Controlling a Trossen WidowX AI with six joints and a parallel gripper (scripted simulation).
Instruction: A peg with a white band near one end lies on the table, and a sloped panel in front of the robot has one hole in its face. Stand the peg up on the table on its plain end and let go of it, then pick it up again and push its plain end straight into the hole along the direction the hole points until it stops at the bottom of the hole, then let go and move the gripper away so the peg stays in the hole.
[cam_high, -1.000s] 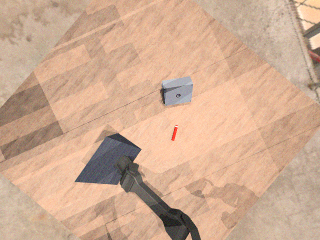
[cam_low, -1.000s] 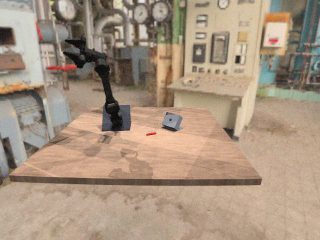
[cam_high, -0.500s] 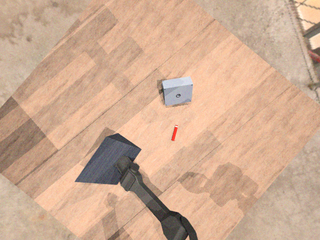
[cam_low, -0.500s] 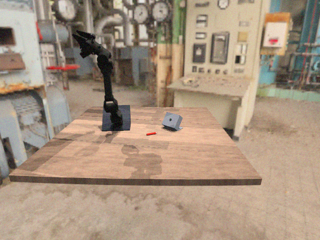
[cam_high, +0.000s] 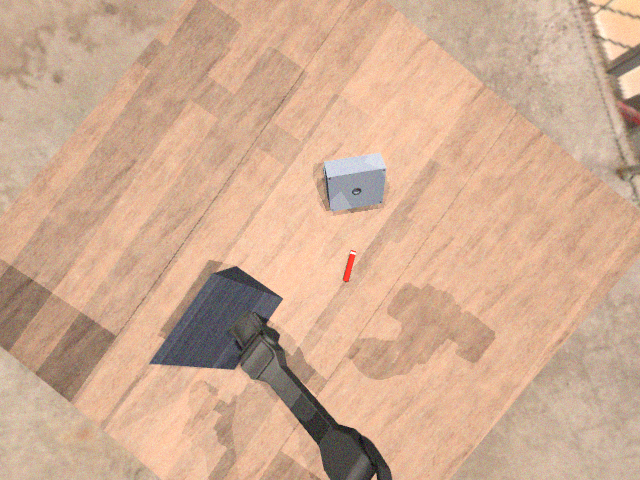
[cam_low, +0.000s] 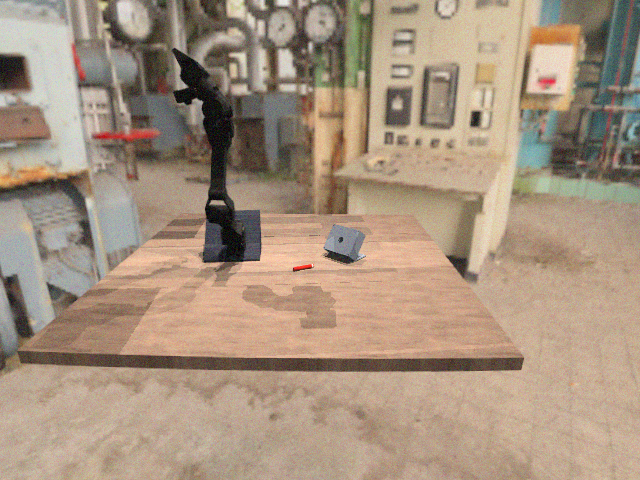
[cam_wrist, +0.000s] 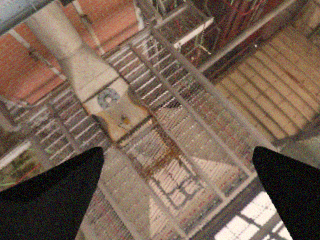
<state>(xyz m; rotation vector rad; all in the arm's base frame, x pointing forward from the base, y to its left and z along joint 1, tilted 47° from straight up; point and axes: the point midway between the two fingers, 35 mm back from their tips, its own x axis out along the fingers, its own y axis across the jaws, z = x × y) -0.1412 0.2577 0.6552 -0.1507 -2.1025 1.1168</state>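
My gripper tip is 34 cm short of the red peg, 22 cm to the right of it and 73 cm above it. Also, from my gripper tip: sloped grey-blue panel 47 cm ahead, 35 cm to the left, 67 cm below.
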